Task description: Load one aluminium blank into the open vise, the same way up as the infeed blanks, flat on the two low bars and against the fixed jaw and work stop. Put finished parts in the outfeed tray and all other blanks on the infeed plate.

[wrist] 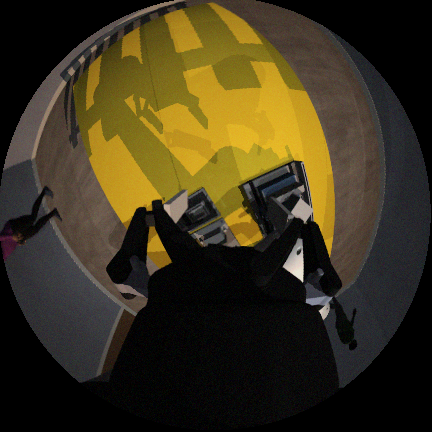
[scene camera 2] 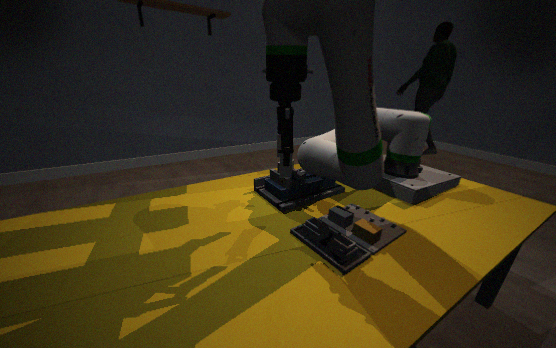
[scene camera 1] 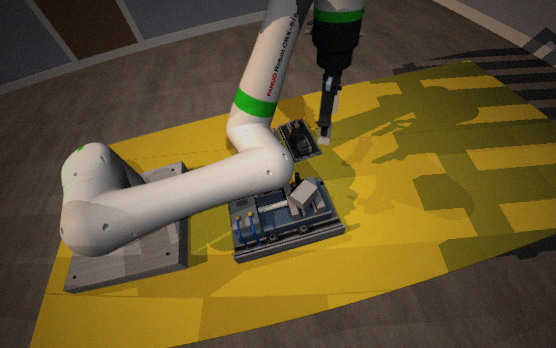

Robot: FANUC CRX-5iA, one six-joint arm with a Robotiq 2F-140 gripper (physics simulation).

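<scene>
The open vise [scene camera 1: 274, 216] [scene camera 2: 316, 189] [wrist: 276, 186] has a light grey blank [scene camera 1: 303, 193] [wrist: 301, 209] high on its jaw end, looking askew rather than flat between the jaws; a finger covers that spot in the scene camera 2 view. My gripper [scene camera 1: 326, 135] [scene camera 2: 286, 170] [wrist: 227, 201] is open and empty, pointing down above the table; its exact height is hard to judge. The infeed plate [scene camera 2: 394, 232] holds a grey blank [scene camera 2: 341, 216] and an orange-looking block [scene camera 2: 367, 231]. The outfeed tray [scene camera 2: 316, 252] beside it has dark shapes inside, too dark to identify; it also shows in the wrist view [wrist: 215, 200].
The robot's base plate [scene camera 1: 145, 260] [scene camera 2: 437, 185] is beside the vise. The arm's elbow [scene camera 1: 272, 167] hangs over the space between vise and trays and hides the infeed plate in the scene camera 1 view. Blue hoses [scene camera 1: 254, 230] rise at the vise's near-base end. A person [scene camera 2: 437, 70] stands beyond the table.
</scene>
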